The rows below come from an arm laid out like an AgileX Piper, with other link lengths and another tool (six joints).
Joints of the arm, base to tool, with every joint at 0 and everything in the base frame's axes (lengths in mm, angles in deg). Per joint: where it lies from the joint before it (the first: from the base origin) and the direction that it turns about. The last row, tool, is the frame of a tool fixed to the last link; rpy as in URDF.
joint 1: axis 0 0 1 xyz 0 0 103.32
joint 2: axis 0 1 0 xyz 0 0 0
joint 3: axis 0 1 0 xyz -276.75 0 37.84
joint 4: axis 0.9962 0 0.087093 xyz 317.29 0 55.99
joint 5: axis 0 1 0 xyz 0 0 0
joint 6: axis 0.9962 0 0.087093 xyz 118.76 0 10.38
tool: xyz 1.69 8 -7.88 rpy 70.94 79.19 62.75
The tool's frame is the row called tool.
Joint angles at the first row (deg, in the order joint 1, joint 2, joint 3, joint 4, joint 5, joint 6):
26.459 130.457 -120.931 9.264 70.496 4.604
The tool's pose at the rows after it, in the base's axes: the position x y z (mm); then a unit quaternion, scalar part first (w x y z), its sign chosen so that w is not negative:
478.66 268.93 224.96 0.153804 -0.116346 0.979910 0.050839
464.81 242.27 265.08 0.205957 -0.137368 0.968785 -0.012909
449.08 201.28 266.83 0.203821 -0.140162 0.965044 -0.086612
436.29 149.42 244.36 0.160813 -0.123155 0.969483 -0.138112
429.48 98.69 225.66 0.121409 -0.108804 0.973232 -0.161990
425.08 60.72 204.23 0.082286 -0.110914 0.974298 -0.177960
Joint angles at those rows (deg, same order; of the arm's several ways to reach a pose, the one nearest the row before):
26.737 126.062 -121.971 8.330 70.496 0.836
26.734 118.480 -117.405 -0.305 70.376 -0.738
25.115 111.496 -107.739 -7.973 70.376 -1.373
20.905 106.613 -97.322 -11.750 70.634 -1.973
15.322 104.048 -90.746 -12.626 70.634 -4.882
10.830 103.806 -86.675 -13.285 70.633 -8.664

